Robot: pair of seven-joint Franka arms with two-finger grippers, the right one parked.
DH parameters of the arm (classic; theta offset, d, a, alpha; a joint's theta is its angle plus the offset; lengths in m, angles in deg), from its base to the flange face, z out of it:
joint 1: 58.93 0.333 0 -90
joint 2: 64.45 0 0 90
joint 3: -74.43 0.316 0.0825 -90
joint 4: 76.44 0 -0.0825 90
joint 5: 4.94 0.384 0 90
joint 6: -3.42 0 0.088 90
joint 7: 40.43 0.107 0 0
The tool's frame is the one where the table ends.
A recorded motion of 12 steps. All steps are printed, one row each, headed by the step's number.
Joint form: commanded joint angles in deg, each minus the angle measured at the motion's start. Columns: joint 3, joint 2, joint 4, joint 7, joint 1, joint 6, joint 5.
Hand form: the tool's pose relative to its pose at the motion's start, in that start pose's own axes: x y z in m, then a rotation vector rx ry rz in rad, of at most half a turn. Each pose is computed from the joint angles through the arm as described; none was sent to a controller.
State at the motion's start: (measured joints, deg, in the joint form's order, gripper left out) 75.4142 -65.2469 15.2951 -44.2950 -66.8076 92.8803 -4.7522
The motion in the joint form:
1: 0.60 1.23 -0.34 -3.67 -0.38 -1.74 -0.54
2: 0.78 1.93 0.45 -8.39 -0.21 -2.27 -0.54
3: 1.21 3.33 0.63 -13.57 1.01 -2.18 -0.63
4: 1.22 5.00 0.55 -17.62 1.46 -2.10 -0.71
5: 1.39 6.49 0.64 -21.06 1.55 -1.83 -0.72
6: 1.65 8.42 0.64 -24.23 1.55 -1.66 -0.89
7: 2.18 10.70 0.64 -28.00 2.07 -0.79 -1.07
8: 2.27 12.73 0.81 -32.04 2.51 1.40 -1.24
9: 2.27 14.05 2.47 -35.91 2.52 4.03 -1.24
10: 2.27 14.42 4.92 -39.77 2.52 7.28 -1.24
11: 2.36 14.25 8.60 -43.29 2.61 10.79 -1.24
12: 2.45 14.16 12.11 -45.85 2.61 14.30 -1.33
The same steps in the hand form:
1: 0.0032 -0.0007 0.0115 -0.0046 -0.0466 -0.0677
2: 0.0052 -0.0038 0.0253 0.0022 -0.0817 -0.1561
3: 0.0124 -0.0190 0.0401 0.0079 -0.1078 -0.2752
4: 0.0201 -0.0229 0.0556 0.0160 -0.1338 -0.3538
5: 0.0267 -0.0250 0.0706 0.0259 -0.1558 -0.4182
6: 0.0344 -0.0266 0.0896 0.0366 -0.1857 -0.4779
7: 0.0442 -0.0362 0.1117 0.0477 -0.2095 -0.5619
8: 0.0547 -0.0410 0.1315 0.0536 -0.2092 -0.6421
9: 0.0599 -0.0411 0.1555 0.0642 -0.2134 -0.7102
10: 0.0610 -0.0413 0.1752 0.0694 -0.2046 -0.7784
11: 0.0565 -0.0434 0.1986 0.0761 -0.2033 -0.8438
12: 0.0514 -0.0444 0.2212 0.0792 -0.2012 -0.8915

